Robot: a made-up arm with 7 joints.
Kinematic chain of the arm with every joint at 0, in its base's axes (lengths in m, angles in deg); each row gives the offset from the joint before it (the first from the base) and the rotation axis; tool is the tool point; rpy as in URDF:
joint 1: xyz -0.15 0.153 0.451 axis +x
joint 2: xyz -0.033 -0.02 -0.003 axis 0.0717 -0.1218 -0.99
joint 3: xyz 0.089 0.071 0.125 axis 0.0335 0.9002 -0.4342
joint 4: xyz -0.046 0 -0.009 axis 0.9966 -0.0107 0.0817
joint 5: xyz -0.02 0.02 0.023 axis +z
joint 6: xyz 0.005 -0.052 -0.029 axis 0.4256 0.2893 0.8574
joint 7: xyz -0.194 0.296 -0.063 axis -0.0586 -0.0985 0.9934
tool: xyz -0.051 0.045 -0.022 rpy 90 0 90
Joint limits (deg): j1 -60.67..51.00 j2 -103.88..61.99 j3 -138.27..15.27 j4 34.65..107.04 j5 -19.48..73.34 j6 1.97..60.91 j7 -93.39..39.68
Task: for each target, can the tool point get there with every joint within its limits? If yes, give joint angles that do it. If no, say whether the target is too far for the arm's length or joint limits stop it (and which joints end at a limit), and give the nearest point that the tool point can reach.
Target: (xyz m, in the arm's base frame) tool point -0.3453 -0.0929 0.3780
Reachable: yes | joints -29.86 -1.78 -29.49 66.38 45.13 39.42 -28.41
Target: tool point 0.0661 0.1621 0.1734
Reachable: yes | joints 22.14 -19.52 -111.33 45.95 24.89 29.89 -49.70
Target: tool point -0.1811 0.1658 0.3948
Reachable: no: joint limits stop it (at a limit: joint 2, joint 5, joint 6, joint 7) | nearest point -0.2367 0.1956 0.2638 | short by 0.145 m
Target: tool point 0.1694 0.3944 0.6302
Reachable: yes | joints 38.98 -60.57 -123.76 44.41 63.10 40.39 -63.02
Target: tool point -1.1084 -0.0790 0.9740
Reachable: no: too far | nearest point -0.6065 0.0205 0.7497 | short by 0.559 m
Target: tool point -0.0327 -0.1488 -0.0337
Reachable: no: joint limits stop it (at a limit: joint 1, joint 2, joint 4, joint 6) | nearest point -0.0430 -0.1337 0.0225 | short by 0.059 m
